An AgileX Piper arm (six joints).
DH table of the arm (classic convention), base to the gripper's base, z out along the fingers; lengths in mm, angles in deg. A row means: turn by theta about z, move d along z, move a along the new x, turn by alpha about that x. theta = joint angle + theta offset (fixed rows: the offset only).
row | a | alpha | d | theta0
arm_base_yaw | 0 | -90 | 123 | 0
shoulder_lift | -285 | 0 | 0 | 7.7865
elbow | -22 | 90 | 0 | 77.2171
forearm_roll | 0 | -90 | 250.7 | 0
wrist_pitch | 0 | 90 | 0 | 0
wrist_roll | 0 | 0 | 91 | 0
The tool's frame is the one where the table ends.
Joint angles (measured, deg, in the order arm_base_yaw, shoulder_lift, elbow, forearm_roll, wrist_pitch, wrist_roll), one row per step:
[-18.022, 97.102, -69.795, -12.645, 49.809, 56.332]
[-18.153, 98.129, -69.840, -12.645, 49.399, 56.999]
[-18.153, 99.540, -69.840, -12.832, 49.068, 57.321]
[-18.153, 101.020, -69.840, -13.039, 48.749, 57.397]
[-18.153, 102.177, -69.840, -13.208, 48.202, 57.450]
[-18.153, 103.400, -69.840, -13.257, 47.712, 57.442]
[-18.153, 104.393, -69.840, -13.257, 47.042, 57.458]
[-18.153, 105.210, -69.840, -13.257, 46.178, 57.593]
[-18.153, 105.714, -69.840, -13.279, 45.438, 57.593]
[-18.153, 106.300, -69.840, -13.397, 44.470, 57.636]
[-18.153, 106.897, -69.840, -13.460, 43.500, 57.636]
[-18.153, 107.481, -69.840, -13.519, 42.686, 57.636]
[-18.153, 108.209, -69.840, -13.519, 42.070, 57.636]
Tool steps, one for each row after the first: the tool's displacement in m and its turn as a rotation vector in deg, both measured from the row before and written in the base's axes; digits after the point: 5 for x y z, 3 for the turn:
[0.00238, -0.00151, -0.00576, 0.375, 0.373, -0.673]
[0.00292, -0.00111, -0.00834, 0.279, 0.997, -0.160]
[0.00281, -0.00110, -0.00885, 0.232, 1.141, 0.082]
[0.00250, -0.00089, -0.00687, 0.115, 0.610, 0.137]
[0.00240, -0.00072, -0.00739, 0.240, 0.708, 0.130]
[0.00227, -0.00057, -0.00596, 0.180, 0.297, 0.119]
[0.00227, -0.00052, -0.00483, 0.111, -0.085, 0.043]
[0.00168, -0.00038, -0.00292, -0.003, -0.227, 0.157]
[0.00207, -0.00055, -0.00335, -0.089, -0.353, 0.211]
[0.00206, -0.00048, -0.00344, -0.046, -0.349, 0.225]
[0.00178, -0.00042, -0.00343, -0.015, -0.213, 0.192]
[0.00157, -0.00034, -0.00446, 0.115, 0.098, 0.121]

